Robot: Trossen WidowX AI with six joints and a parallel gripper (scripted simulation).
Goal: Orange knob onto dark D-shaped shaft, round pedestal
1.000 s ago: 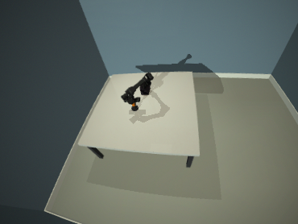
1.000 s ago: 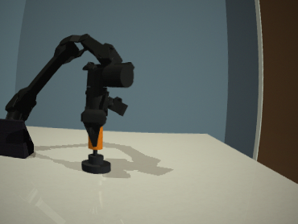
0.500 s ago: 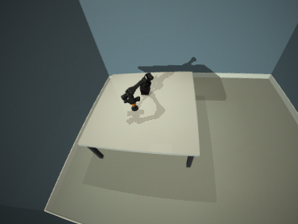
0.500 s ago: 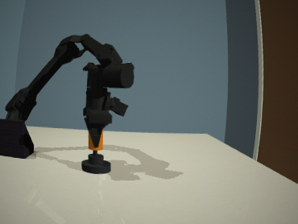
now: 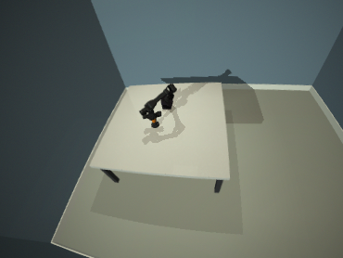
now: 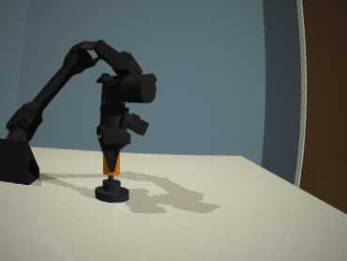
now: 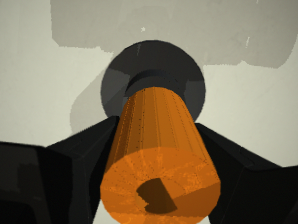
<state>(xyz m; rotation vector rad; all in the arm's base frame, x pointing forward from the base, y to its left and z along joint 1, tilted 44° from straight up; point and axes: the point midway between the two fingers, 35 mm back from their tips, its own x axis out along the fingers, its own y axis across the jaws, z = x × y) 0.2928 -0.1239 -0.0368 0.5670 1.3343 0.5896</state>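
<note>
Now: gripper tip 20 mm below the orange knob. Round my gripper tip: dark round pedestal (40 mm below).
</note>
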